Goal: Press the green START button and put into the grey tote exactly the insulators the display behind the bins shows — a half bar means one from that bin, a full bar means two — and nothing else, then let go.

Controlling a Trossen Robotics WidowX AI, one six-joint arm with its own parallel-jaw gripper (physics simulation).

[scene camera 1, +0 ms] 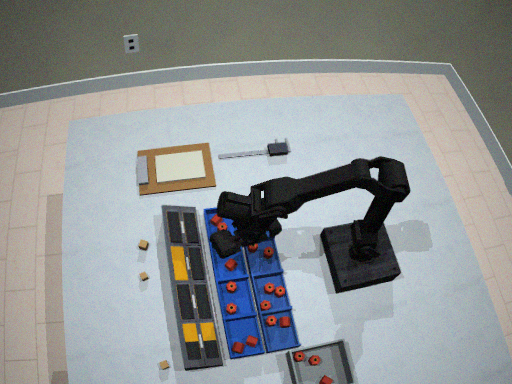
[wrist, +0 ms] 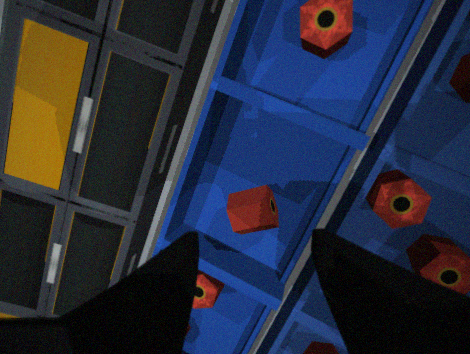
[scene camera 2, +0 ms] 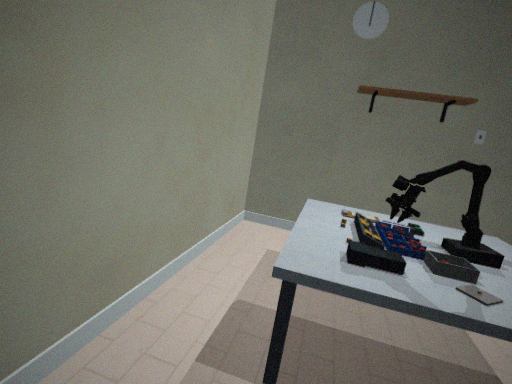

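My gripper (scene camera 2: pixel 395 220) (wrist: pixel 255 241) is part open and empty above the blue bins (scene camera 1: pixel 240 327) (wrist: pixel 295 145); its tips are hidden in scene camera 1. Below and between the fingers, in the second left-column bin, a red insulator (scene camera 1: pixel 230 264) (wrist: pixel 252 210) lies on its side. The display (scene camera 1: pixel 196 265) (wrist: pixel 120 130) shows a full yellow bar (scene camera 1: pixel 179 262) (wrist: pixel 45 125) at second row left, and half bars (scene camera 1: pixel 190 332) (scene camera 1: pixel 207 331) in both bottom-row cells. The grey tote (scene camera 1: pixel 348 362) (scene camera 2: pixel 452 272) holds insulators (scene camera 1: pixel 299 356) (scene camera 1: pixel 314 359) (scene camera 1: pixel 326 380). The green START button (scene camera 2: pixel 416 229) is hidden in scene camera 1.
A clipboard (scene camera 1: pixel 212 170) and a caliper (scene camera 1: pixel 277 149) lie beyond the bins. Small tan blocks (scene camera 1: pixel 143 245) (scene camera 1: pixel 144 276) (scene camera 1: pixel 164 365) lie left of the display. A long black box (scene camera 2: pixel 375 257) and a flat plate (scene camera 2: pixel 479 295) lie near the table edge.
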